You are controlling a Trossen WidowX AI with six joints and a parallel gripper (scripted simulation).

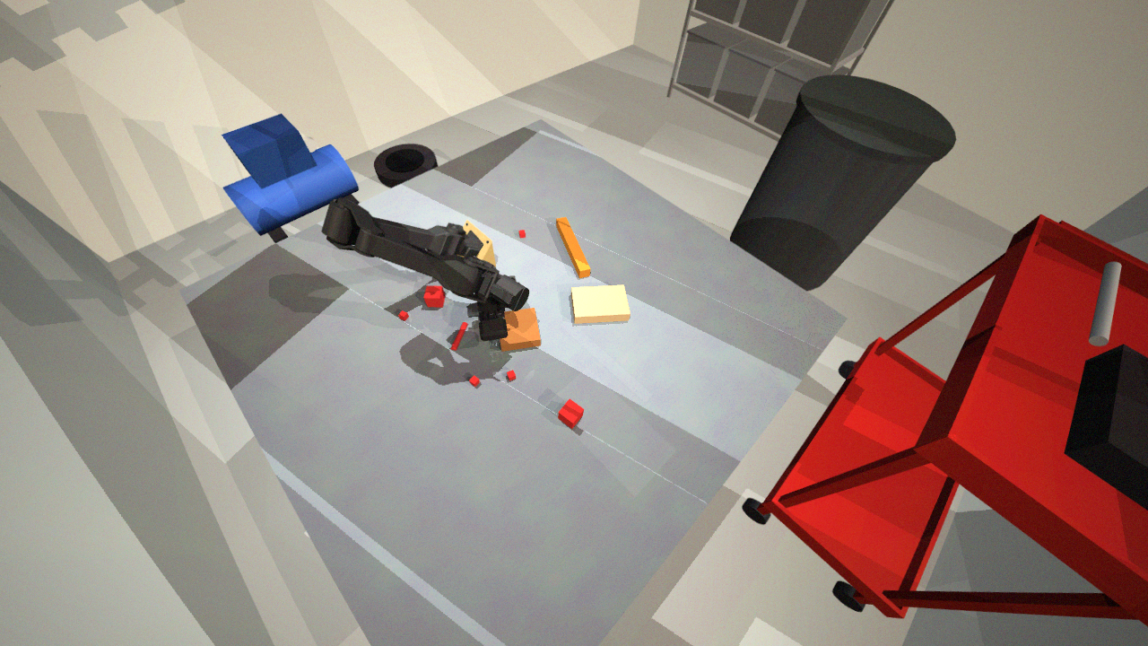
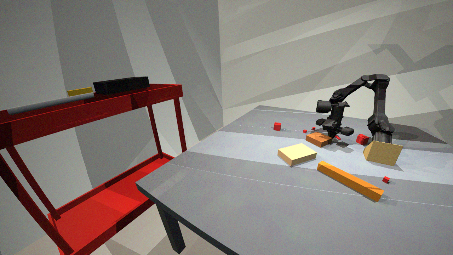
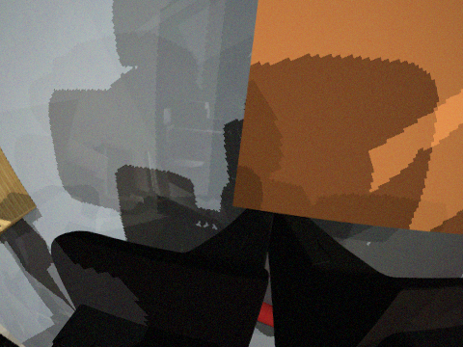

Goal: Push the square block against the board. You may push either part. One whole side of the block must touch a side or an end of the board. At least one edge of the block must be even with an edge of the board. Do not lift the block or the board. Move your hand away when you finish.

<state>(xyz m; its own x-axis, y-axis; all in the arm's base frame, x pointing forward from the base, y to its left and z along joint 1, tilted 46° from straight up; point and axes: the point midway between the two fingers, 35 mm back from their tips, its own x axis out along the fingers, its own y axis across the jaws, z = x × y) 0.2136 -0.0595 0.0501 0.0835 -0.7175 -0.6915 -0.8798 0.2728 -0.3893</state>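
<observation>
Right now the red stick is 20 mm behind my gripper tip and 90 mm to the right of it. Round my gripper tip: orange bar (80 mm behind, 330 mm to the left, 10 mm above); then square block (60 mm ahead, 40 mm to the left, 10 mm above); then board (130 mm ahead, 250 mm to the left, 10 mm above).
</observation>
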